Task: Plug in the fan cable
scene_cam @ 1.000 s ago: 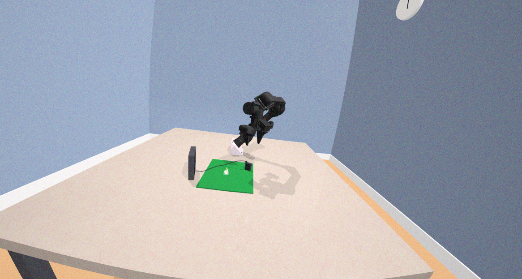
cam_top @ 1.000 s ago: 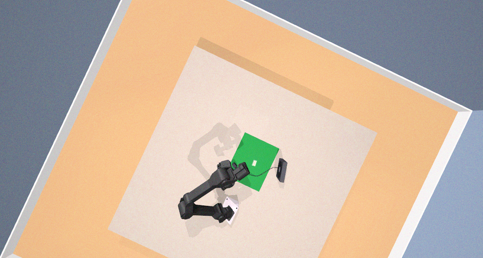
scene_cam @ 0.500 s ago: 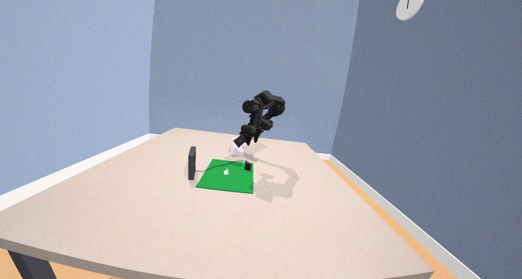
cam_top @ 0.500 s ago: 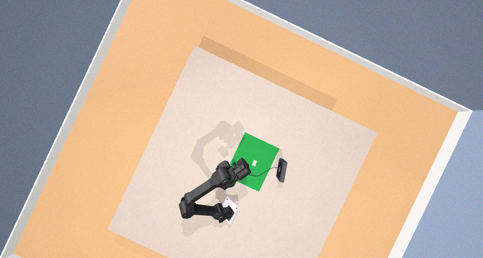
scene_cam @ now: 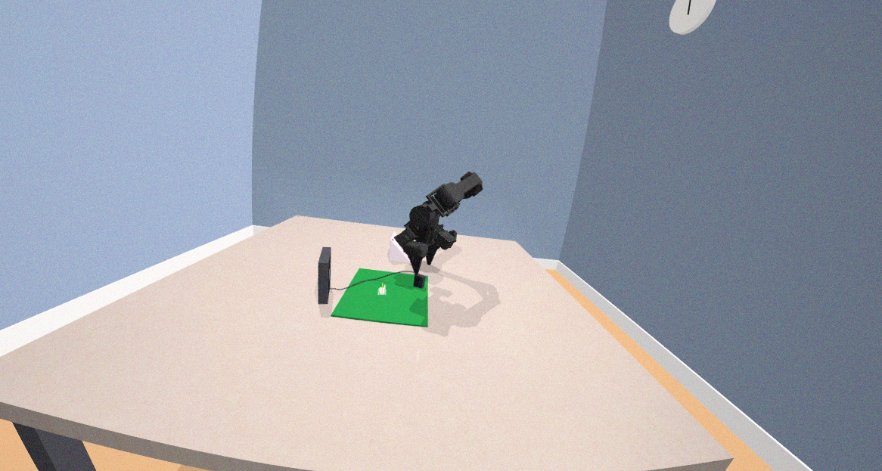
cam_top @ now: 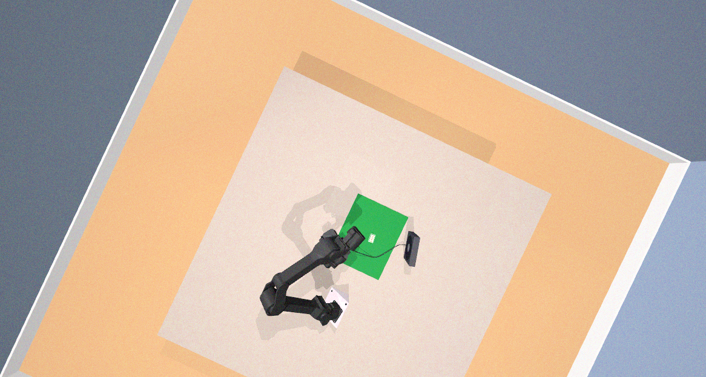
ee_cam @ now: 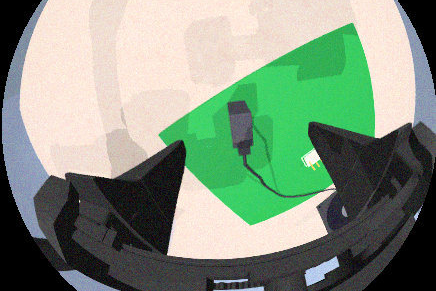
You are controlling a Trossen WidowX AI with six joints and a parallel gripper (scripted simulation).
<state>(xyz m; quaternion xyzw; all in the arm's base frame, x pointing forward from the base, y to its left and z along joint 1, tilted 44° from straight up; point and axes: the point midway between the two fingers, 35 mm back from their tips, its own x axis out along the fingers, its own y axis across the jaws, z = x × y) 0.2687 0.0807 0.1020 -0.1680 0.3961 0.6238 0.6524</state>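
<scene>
Right now the dark plug is 10 mm to the right of my gripper tip and 50 mm below it. Round my gripper tip: white four-pin header: 70 mm ahead, 110 mm to the right, 70 mm below; then green board: 70 mm ahead, 90 mm to the right, 80 mm below; then black fan: 130 mm ahead, 250 mm to the right, 10 mm below.
</scene>
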